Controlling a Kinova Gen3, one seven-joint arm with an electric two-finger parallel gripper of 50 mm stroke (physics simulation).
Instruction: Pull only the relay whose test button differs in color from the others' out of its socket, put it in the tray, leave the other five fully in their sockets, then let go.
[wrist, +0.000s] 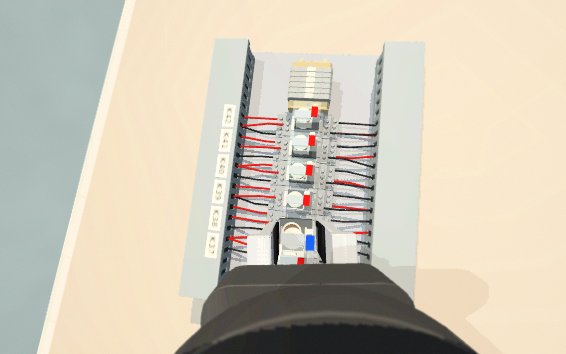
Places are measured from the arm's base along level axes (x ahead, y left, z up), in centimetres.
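Pixels of known places: gripper, fingertip midpoint: (297, 235).
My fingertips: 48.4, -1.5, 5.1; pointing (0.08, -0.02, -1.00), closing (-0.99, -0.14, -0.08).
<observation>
Ahead of a thing's pixels: the offset from my fingertips to its middle, as dx, dy, dz. "spot": to the spot under its first point.
My gripper (297, 235) is shut on the relay with the blue test button {+0.1, +0.1, -0.9} (293, 241), its dark pads on both sides of the relay. This relay looks larger and nearer to the camera than the others, raised above the socket row; its underside and its socket are hidden. Relays with red buttons sit in the row beyond it: one {+0.5, -2.8, -6.6} (295, 200) nearest, then others {+0.5, -5.7, -6.6} (298, 171) {+0.5, -8.6, -6.6} (301, 144) {+0.6, -11.5, -6.6} (304, 119). Another red-button relay {+0.4, +3.1, -6.6} (290, 261) shows partly behind the held one, mostly hidden by the gripper. The tray does not show in this view.
Grey wire ducts {spot: +10.0, -18.2, -7.1} (232, 60) {-9.4, -6.3, -9.1} (400, 150) flank the row, the left one with labels K37 to K42. Red and black wires run from the sockets to both ducts. A ribbed beige-ended block {+0.6, -16.1, -8.5} (310, 82) stands at the far end. The table's edge (90, 160) is at the left.
</observation>
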